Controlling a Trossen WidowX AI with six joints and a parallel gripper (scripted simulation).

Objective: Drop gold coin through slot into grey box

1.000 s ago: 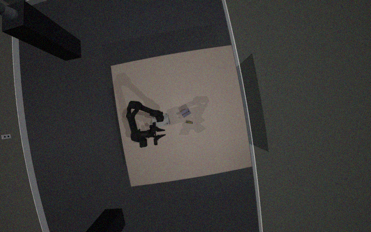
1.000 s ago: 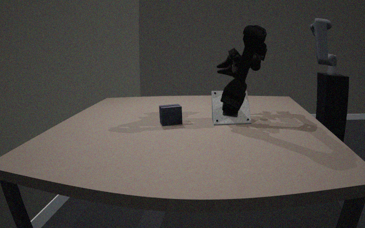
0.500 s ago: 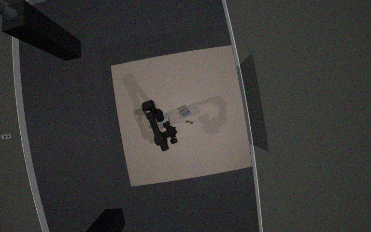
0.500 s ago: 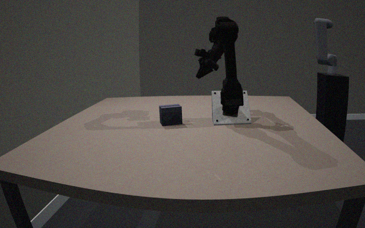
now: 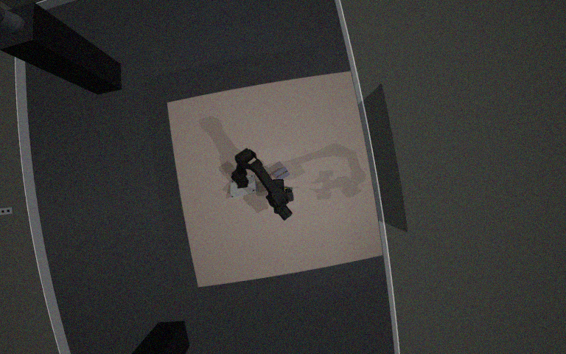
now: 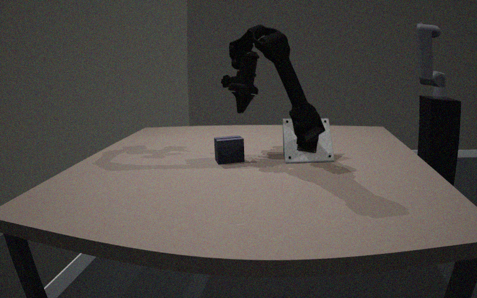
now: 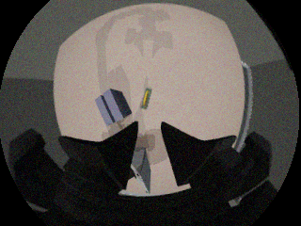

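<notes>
My gripper tip is now 4 cm short of the coin, 2 cm to the right of it and 12 cm above it.
</notes>
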